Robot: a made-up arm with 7 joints. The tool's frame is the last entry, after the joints.
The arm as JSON. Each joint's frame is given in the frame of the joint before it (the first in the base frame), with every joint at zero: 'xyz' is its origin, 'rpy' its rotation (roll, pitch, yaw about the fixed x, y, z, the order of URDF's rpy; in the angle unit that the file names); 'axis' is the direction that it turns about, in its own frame. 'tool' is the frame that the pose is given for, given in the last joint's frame.
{
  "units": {
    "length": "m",
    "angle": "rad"
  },
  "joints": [
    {
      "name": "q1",
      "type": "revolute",
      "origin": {
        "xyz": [
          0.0,
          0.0,
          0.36
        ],
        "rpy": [
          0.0,
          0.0,
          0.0
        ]
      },
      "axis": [
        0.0,
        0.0,
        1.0
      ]
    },
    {
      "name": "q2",
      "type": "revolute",
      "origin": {
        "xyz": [
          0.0,
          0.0,
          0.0
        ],
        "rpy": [
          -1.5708,
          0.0,
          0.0
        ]
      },
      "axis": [
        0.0,
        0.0,
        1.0
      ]
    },
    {
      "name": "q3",
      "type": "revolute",
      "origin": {
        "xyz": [
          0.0,
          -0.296,
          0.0
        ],
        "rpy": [
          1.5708,
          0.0,
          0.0
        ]
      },
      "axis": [
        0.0,
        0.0,
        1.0
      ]
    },
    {
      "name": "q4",
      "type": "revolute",
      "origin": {
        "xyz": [
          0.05,
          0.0,
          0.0
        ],
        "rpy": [
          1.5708,
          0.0,
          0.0
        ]
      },
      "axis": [
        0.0,
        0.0,
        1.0
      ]
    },
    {
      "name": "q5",
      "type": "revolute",
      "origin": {
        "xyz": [
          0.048,
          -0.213,
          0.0
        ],
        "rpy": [
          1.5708,
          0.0,
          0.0
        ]
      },
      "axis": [
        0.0,
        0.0,
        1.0
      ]
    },
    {
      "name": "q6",
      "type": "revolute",
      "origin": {
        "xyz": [
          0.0,
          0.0,
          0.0
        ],
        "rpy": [
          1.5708,
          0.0,
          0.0
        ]
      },
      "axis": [
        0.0,
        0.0,
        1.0
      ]
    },
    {
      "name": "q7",
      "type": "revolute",
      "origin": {
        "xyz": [
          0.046,
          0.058,
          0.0
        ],
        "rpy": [
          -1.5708,
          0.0,
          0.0
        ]
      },
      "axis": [
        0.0,
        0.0,
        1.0
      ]
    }
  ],
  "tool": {
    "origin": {
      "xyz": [
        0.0,
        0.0,
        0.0
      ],
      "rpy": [
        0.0,
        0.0,
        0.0
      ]
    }
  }
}
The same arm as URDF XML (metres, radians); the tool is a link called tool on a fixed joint. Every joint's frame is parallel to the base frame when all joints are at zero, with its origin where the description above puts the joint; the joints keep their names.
<robot name="arm">
  <link name="base_link"/>
  <link name="link1"/>
  <link name="link2"/>
  <link name="link3"/>
  <link name="link4"/>
  <link name="link5"/>
  <link name="link6"/>
  <link name="link7"/>
  <link name="tool"/>
  <joint name="q1" type="continuous">
    <parent link="base_link"/>
    <child link="link1"/>
    <origin xyz="0 0 0.36"/>
    <axis xyz="0 0 1"/>
  </joint>
  <joint name="q2" type="continuous">
    <parent link="link1"/>
    <child link="link2"/>
    <origin xyz="0 0 0"/>
    <axis xyz="0 1 0"/>
  </joint>
  <joint name="q3" type="continuous">
    <parent link="link2"/>
    <child link="link3"/>
    <origin xyz="0 0 0.296"/>
    <axis xyz="0 0 1"/>
  </joint>
  <joint name="q4" type="continuous">
    <parent link="link3"/>
    <child link="link4"/>
    <origin xyz="0.05 0 0"/>
    <axis xyz="0 -1 0"/>
  </joint>
  <joint name="q5" type="continuous">
    <parent link="link4"/>
    <child link="link5"/>
    <origin xyz="0.048 0 -0.213"/>
    <axis xyz="0 0 -1"/>
  </joint>
  <joint name="q6" type="continuous">
    <parent link="link5"/>
    <child link="link6"/>
    <origin xyz="0 0 0"/>
    <axis xyz="0 1 0"/>
  </joint>
  <joint name="q7" type="continuous">
    <parent link="link6"/>
    <child link="link7"/>
    <origin xyz="0.046 0 -0.058"/>
    <axis xyz="0 0 -1"/>
  </joint>
  <joint name="tool_fixed" type="fixed">
    <parent link="link7"/>
    <child link="tool"/>
    <origin xyz="0 0 0" rpy="-3.1416 0 0"/>
  </joint>
</robot>

